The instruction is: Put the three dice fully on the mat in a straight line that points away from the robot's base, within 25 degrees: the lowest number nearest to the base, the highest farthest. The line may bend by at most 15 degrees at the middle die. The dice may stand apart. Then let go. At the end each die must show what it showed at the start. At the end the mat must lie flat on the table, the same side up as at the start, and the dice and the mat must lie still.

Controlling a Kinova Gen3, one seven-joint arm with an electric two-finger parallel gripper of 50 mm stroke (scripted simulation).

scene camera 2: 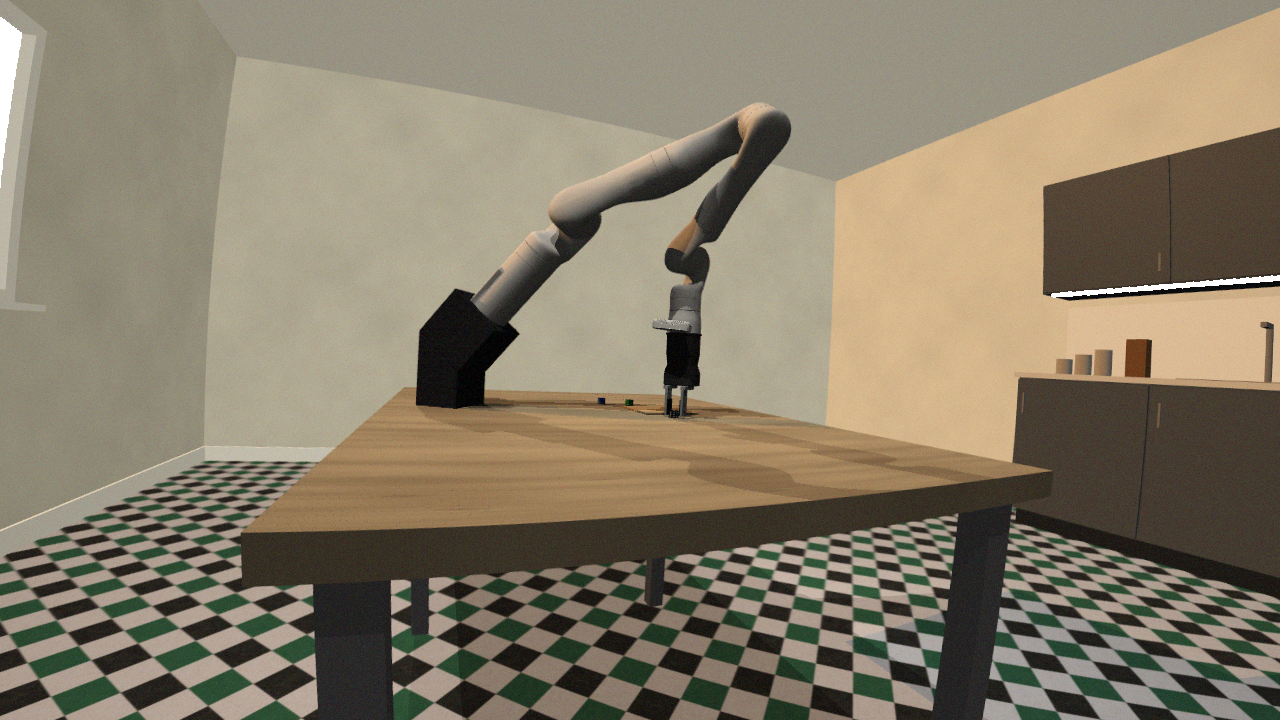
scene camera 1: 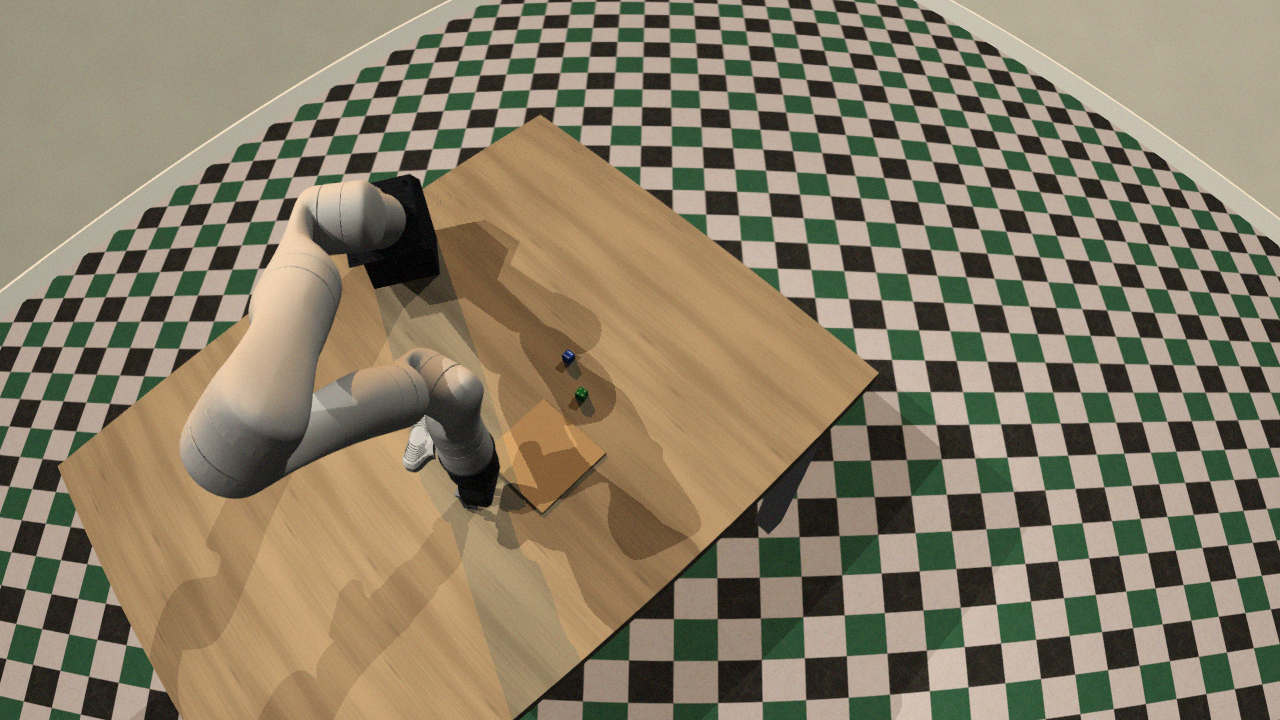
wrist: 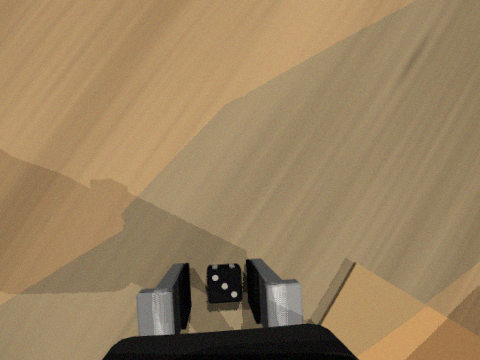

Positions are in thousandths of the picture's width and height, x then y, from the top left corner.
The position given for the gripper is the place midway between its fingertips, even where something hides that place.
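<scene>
You'd see the gripper in the wrist view (455,788), and it's there in scene camera 1 (370,690) and scene camera 2 (528,577) as well.
</scene>
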